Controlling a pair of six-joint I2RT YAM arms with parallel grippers.
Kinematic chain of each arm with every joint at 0, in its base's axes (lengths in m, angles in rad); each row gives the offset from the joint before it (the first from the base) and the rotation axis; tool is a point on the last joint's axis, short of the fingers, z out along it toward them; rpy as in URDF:
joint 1: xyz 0 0 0.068 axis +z
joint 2: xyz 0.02 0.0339 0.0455 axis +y
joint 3: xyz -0.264 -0.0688 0 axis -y
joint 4: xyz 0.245 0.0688 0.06 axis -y
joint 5: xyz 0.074 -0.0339 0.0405 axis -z
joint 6: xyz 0.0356 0 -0.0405 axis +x
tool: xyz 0 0 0 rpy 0 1.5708 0
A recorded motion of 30 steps. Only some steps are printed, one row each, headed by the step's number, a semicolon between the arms.
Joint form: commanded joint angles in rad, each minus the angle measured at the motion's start. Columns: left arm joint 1, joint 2, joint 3, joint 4, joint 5, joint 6; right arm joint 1, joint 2, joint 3, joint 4, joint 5, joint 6.
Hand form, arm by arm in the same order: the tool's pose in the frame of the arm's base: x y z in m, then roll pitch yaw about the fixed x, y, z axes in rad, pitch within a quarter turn. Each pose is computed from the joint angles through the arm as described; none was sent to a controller.
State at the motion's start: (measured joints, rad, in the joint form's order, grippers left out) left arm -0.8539 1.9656 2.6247 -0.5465 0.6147 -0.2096; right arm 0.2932 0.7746 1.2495 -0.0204 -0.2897 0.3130
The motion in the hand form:
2: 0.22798 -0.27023 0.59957 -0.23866 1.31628 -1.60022; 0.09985 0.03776 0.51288 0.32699 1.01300 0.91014
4: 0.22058 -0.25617 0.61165 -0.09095 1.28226 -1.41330; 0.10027 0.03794 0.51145 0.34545 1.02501 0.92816
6: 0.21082 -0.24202 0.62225 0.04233 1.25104 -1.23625; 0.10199 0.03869 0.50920 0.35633 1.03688 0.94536
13: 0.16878 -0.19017 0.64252 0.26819 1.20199 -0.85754; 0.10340 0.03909 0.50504 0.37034 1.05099 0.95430
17: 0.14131 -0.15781 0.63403 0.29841 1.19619 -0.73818; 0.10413 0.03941 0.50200 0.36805 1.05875 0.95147
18: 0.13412 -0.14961 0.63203 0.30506 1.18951 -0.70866; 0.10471 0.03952 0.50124 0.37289 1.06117 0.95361
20: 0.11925 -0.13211 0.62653 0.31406 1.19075 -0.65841; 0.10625 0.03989 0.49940 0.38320 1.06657 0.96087
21: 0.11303 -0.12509 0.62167 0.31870 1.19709 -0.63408; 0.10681 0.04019 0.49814 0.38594 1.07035 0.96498
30: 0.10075 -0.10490 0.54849 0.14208 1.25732 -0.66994; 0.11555 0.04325 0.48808 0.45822 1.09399 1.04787
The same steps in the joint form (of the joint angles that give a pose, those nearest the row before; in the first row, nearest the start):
2: 0.0336 -0.0450 0.0291 0.0984 -0.0989 0.0046; 0.0009 -0.0412 -0.0330 0.0747 0.0862 0.0046
4: 0.0431 -0.0683 0.0477 0.0975 -0.1297 0.0263; 0.0008 -0.0422 -0.0331 0.0587 0.0846 0.0065
6: 0.0479 -0.1034 0.0482 0.0919 -0.1657 0.0636; 0.0000 -0.0413 -0.0386 0.0527 0.0757 0.0086
13: 0.0532 -0.3085 -0.0925 0.0465 -0.2936 0.1880; 0.0003 -0.0460 -0.0521 0.0450 0.0773 0.0042
17: 0.0534 -0.5229 -0.3658 0.0986 -0.3744 0.2331; 0.0006 -0.0506 -0.0644 0.0461 0.0757 -0.0015
18: 0.0524 -0.5689 -0.4167 0.1074 -0.3960 0.2449; 0.0007 -0.0505 -0.0667 0.0450 0.0778 -0.0022
20: 0.0536 -0.6589 -0.5060 0.1014 -0.4328 0.2630; 0.0004 -0.0498 -0.0725 0.0442 0.0793 -0.0023
21: 0.0519 -0.7031 -0.5565 0.0998 -0.4528 0.2714; 0.0010 -0.0506 -0.0770 0.0439 0.0777 -0.0030
30: 0.0525 -1.0021 -1.0796 0.2751 -0.5978 0.2500; 0.0005 -0.0431 -0.1098 0.0481 0.0647 0.0152

